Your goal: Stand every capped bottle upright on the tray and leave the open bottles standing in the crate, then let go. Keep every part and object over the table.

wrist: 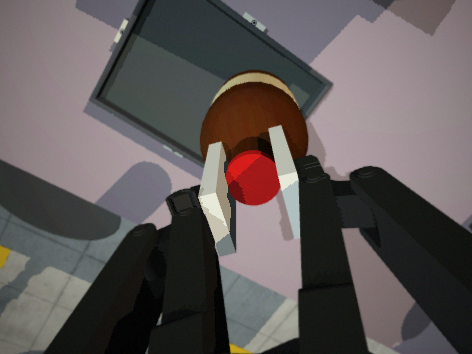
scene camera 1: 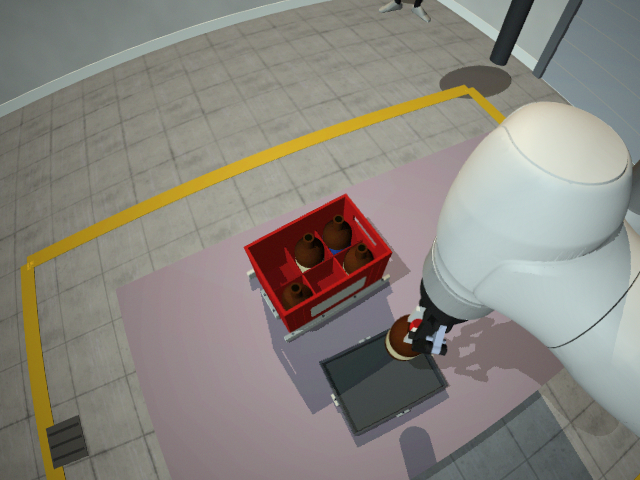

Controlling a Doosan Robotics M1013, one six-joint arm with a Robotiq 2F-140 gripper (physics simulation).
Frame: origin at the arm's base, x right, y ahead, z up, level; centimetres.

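Seen in the pictures: gripper, fingertip midpoint: (wrist: 251, 158) (scene camera 1: 414, 331).
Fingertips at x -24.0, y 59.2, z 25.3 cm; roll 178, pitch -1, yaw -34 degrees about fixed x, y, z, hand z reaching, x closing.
Note:
Pixels of each thing's top centre, then the offset from my fingertips to it. "pt": a spot on its surface instead. Level surfaces: height alone.
- brown bottle, top centre: (wrist: 263, 184) (scene camera 1: 421, 324) dx +0.1, dy -0.5, dz +3.2 cm
- red cap, top centre: (wrist: 253, 181) dx +0.0, dy +0.0, dz +3.2 cm
- dark grey tray, surface spot: (wrist: 155, 75) pt dx -6.9, dy +8.5, dz -30.3 cm
- red crate, surface spot: (scene camera 1: 379, 264) pt dx +19.2, dy -4.4, dz -16.6 cm
- pink table, surface height: dz -30.8 cm
My gripper (scene camera 1: 416, 327) (wrist: 251, 158) is shut on the neck of a brown bottle (scene camera 1: 399, 339) (wrist: 250, 112) with a red cap (wrist: 254, 178) and a cream band. The bottle overlaps the back right corner of the dark grey tray (scene camera 1: 374, 397) (wrist: 155, 75) in the scene view; its base is hidden, so contact with the tray cannot be told. No bottle stands on the visible tray floor. The red crate (scene camera 1: 379, 264) holds several open brown bottles: one at the back middle (scene camera 1: 309, 254), one at the back right (scene camera 1: 336, 235), one at the front right (scene camera 1: 357, 260) and one at the front left (scene camera 1: 296, 295).
The crate sits between pale rails (scene camera 1: 330, 314) on the pink table (scene camera 1: 206, 361), behind the tray. Small pale clips sit along the tray's sides. The white arm (scene camera 1: 516, 206) covers the right of the scene view. The near table edge lies beyond the tray's front right.

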